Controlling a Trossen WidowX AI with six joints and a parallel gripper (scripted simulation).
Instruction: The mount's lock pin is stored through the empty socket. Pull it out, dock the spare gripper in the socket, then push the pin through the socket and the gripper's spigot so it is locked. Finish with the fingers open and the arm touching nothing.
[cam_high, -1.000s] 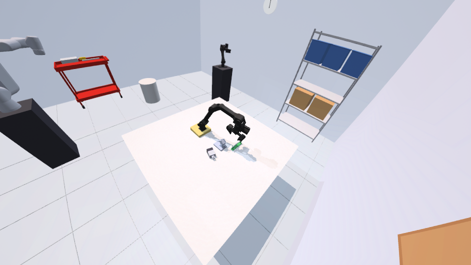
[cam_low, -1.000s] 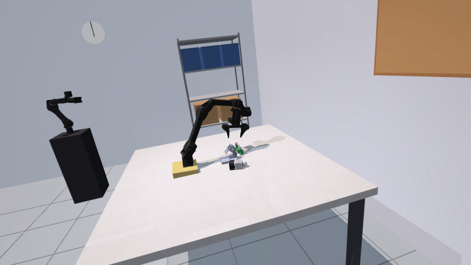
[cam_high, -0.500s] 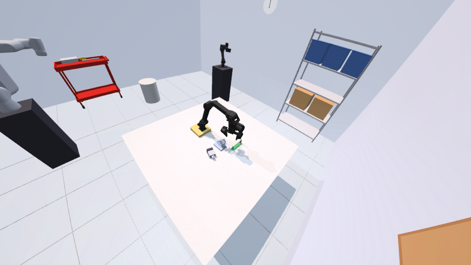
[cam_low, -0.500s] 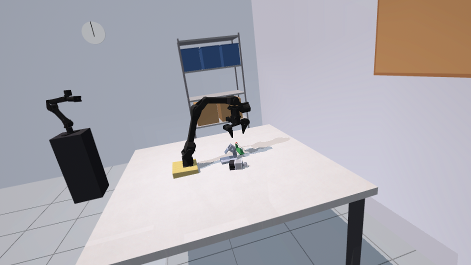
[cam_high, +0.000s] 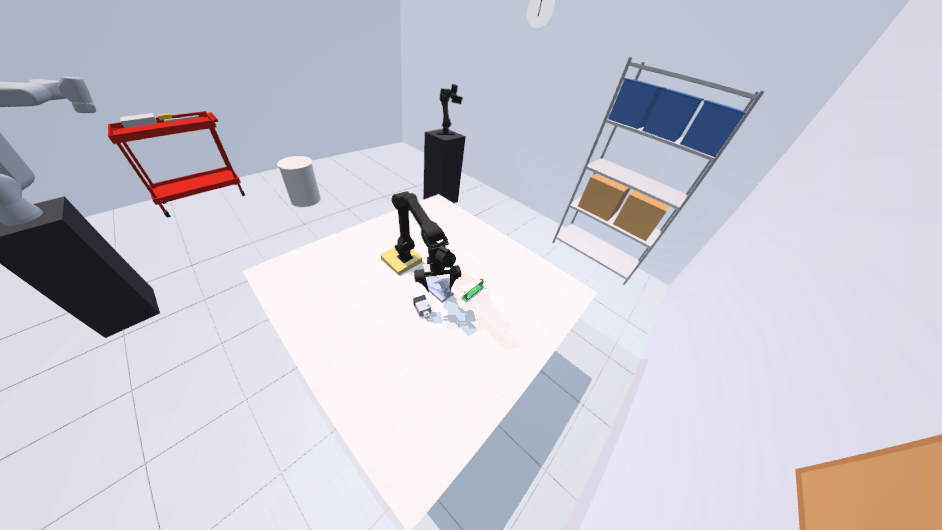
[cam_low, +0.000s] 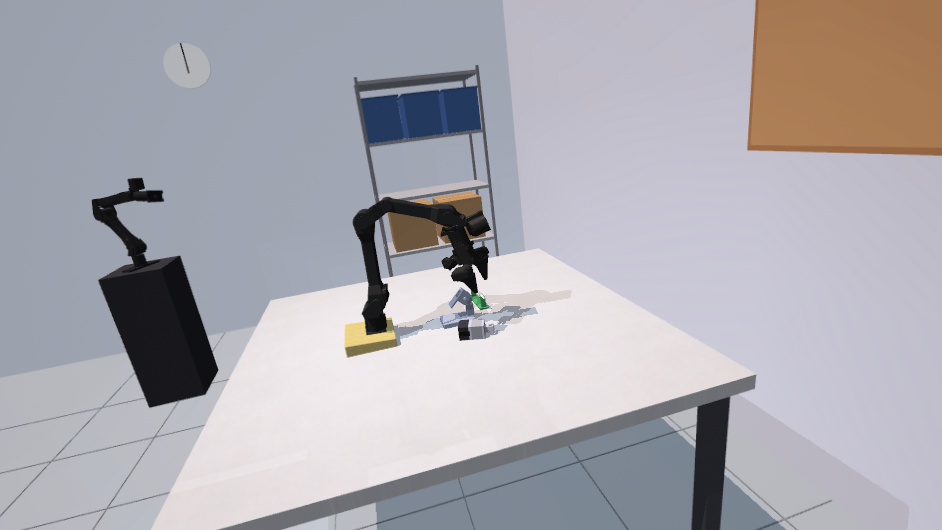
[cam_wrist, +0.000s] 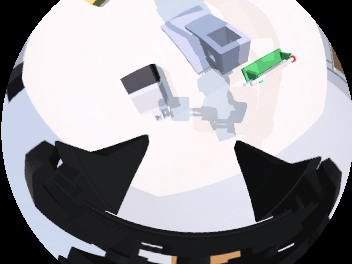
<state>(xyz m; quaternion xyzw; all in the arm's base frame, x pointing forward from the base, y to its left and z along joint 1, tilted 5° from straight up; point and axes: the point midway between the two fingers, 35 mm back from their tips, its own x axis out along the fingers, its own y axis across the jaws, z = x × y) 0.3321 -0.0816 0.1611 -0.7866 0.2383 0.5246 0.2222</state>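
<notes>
Now: gripper tip 120 mm above the spare gripper, 50 mm to the left of it and 50 mm past it. The rest, counted from my gripper tip: green cradle (200 mm to the left, 120 mm below, 40 mm ahead); then grey mount (90 mm to the left, 90 mm below, 60 mm behind).
</notes>
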